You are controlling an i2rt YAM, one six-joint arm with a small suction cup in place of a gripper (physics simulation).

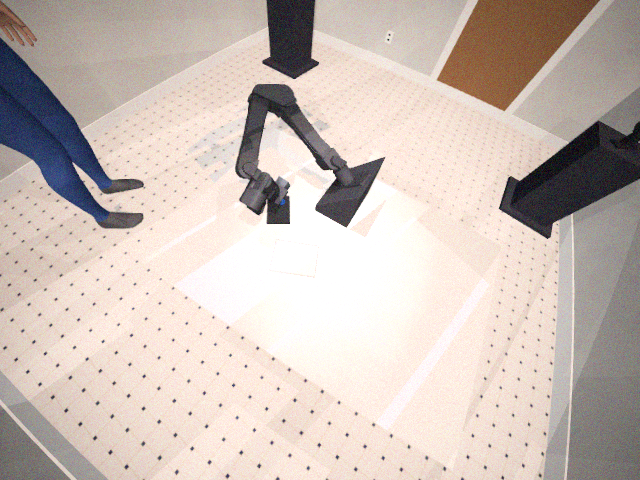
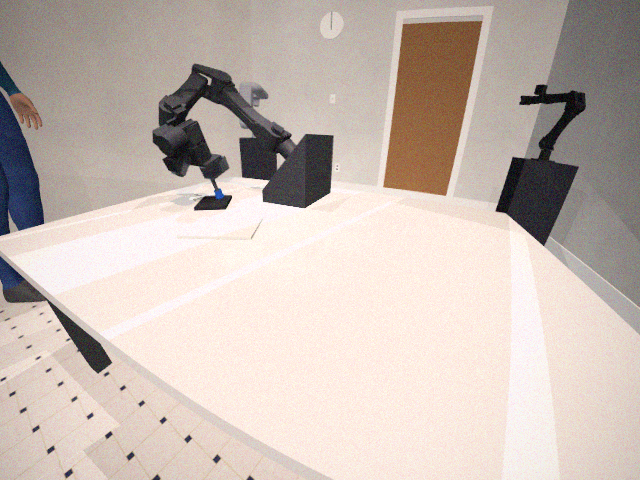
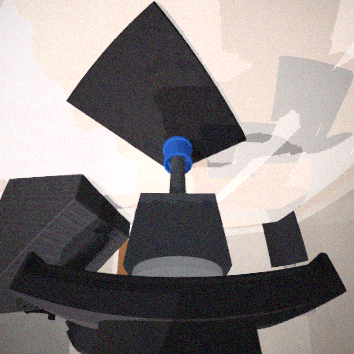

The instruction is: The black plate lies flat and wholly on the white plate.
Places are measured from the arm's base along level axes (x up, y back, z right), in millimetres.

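Where they show: hand at its tool point: (image 2: pixel 220 196) (image 3: pixel 177 148); arm's base at its link origin: (image 1: pixel 348 182) (image 2: pixel 298 160).
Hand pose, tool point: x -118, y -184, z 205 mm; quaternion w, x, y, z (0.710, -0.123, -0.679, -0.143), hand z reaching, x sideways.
Note:
Things, the pixels of their centre, and the offset from my tool point.
- black plate at the middle of its body: (image 3: pixel 165 114) (image 2: pixel 214 202) (image 1: pixel 278 209) dx -8, dy -35, dz -11 mm
- white plate at the middle of its body: (image 2: pixel 223 226) (image 1: pixel 294 257) dx -11, dy -168, dz -205 mm
The black plate (image 1: pixel 278 212) (image 2: pixel 209 204) (image 3: pixel 140 81) is a small dark square lying flat on the table. My suction cup (image 1: pixel 282 202) (image 2: pixel 218 194) (image 3: pixel 178 149) is blue and rests on the plate's top near one corner, with the arm bent steeply down over it. The white plate (image 1: pixel 294 256) (image 2: pixel 219 230) is a thin pale square lying flat on the table, a short way in front of the black plate and apart from it. It is faint against the bright table top.
My arm's dark wedge-shaped base (image 1: pixel 346 193) (image 2: pixel 302 170) stands just right of the black plate. A person in blue (image 1: pixel 46 134) (image 2: pixel 15 180) stands at the left. A second arm on a black pedestal (image 1: pixel 573 175) (image 2: pixel 537 190) stands at the right.

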